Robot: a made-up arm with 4 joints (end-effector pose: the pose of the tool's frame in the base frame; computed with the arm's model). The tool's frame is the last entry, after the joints. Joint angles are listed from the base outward.
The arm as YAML. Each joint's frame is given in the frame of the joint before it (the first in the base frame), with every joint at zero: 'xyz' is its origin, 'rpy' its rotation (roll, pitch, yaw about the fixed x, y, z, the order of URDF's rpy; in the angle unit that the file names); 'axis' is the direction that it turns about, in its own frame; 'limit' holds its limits. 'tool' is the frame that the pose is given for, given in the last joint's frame.
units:
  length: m
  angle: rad
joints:
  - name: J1
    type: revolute
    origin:
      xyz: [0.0, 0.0, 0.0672]
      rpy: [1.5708, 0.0, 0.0]
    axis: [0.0, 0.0, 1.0]
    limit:
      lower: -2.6
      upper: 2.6
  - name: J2
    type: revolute
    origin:
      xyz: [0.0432, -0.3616, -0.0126]
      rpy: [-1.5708, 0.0, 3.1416]
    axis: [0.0, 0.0, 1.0]
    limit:
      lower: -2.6
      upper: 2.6
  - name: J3
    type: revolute
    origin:
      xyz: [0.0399, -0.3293, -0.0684]
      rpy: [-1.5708, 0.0, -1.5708]
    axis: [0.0, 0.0, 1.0]
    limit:
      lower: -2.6
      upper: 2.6
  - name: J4
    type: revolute
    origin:
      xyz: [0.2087, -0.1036, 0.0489]
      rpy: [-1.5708, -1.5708, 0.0]
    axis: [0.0, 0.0, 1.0]
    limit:
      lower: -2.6
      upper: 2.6
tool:
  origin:
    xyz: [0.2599, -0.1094, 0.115]
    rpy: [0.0, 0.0, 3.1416]
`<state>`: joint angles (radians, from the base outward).
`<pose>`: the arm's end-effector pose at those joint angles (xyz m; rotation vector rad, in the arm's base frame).
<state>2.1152 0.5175 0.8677 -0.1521</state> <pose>0.4226 -0.1376 -0.1691 0.1381 -1.7244 -1.2317</pose>
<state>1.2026 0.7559 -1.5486 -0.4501</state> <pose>0.1300 -0.0465 -0.4017 1.9984 -1.0525 0.1416</pose>
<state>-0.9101 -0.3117 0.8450 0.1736</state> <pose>-0.2467 -0.4964 0.0970 -0.5799 0.7779 0.8056</pose>
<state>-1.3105 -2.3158 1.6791 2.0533</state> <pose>0.2585 0.1444 -0.1559 0.6889 0.8503 -2.4083</pose>
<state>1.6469 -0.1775 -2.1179 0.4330</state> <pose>0.5057 -0.2747 -0.1769 1.3158 -1.1468 2.0139</pose>
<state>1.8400 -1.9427 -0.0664 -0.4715</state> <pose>0.1535 -0.1221 0.5688 -1.2880 -1.3964 1.0170</pose>
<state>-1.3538 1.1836 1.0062 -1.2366</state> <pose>-0.3928 -0.0279 0.2299 -2.4221 0.5005 -0.9182</pose>
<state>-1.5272 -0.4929 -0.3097 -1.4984</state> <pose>-0.2566 -0.2308 -0.1198 -0.6396 1.6483 -0.9570</pose>
